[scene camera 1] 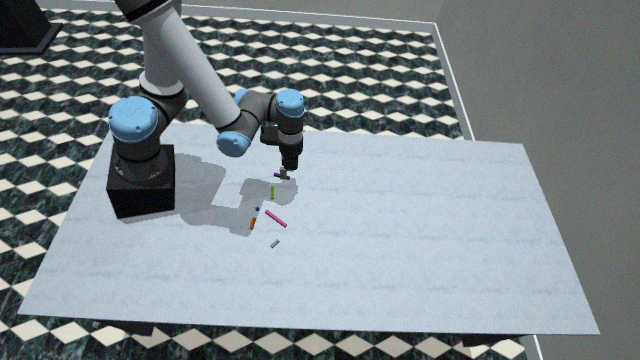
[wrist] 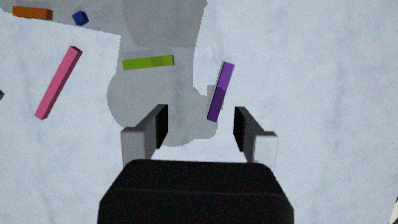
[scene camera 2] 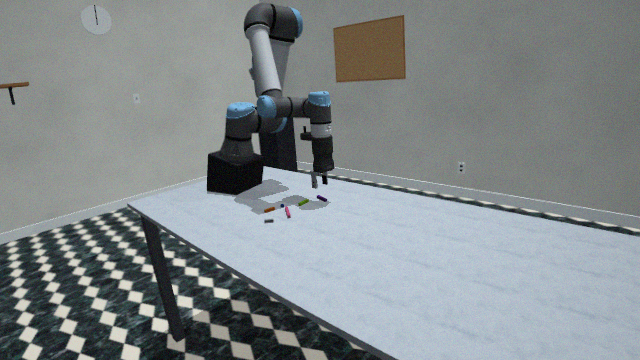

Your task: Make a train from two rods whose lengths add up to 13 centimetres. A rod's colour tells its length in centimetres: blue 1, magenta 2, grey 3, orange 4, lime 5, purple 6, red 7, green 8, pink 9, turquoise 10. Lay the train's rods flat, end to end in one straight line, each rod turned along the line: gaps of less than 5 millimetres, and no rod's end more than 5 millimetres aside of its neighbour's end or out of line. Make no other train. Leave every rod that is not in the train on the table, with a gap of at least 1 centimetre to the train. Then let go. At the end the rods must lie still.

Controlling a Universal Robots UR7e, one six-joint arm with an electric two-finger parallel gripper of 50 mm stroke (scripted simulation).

In view: my gripper [scene camera 2: 320,186] and a pink rod [wrist: 73,54].
My gripper is seen too in the wrist view [wrist: 200,119].
